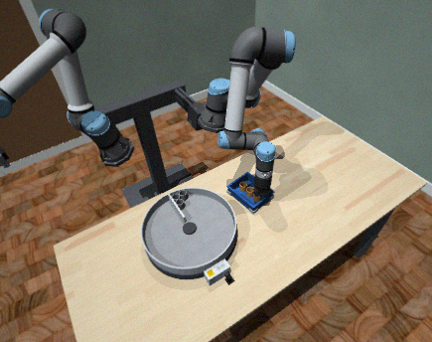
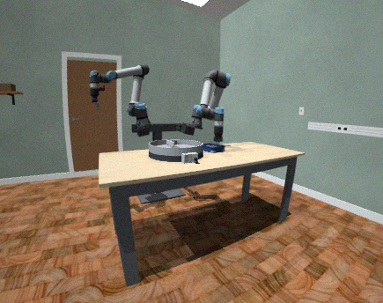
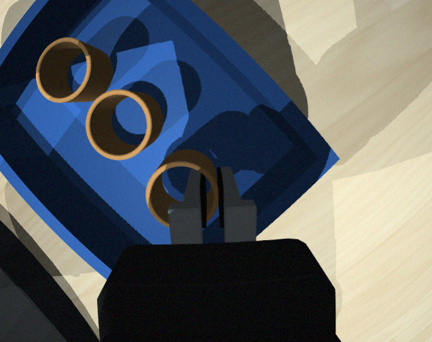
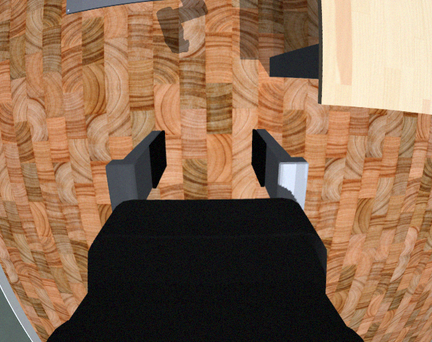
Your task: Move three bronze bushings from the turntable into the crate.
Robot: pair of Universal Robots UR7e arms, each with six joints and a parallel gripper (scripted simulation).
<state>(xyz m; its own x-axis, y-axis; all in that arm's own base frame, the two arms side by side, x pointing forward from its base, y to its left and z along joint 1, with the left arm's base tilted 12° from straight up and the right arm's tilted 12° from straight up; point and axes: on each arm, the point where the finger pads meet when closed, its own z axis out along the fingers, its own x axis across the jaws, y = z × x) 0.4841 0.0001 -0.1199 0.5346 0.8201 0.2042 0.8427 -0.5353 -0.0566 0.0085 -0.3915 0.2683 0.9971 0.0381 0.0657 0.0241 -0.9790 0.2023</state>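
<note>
Right now the blue crate is 5 cm behind my left hand, 3 cm to the right of it and 2 cm below it. The rest, counted from my left hand: turntable: 3 cm ahead, 38 cm to the right.
</note>
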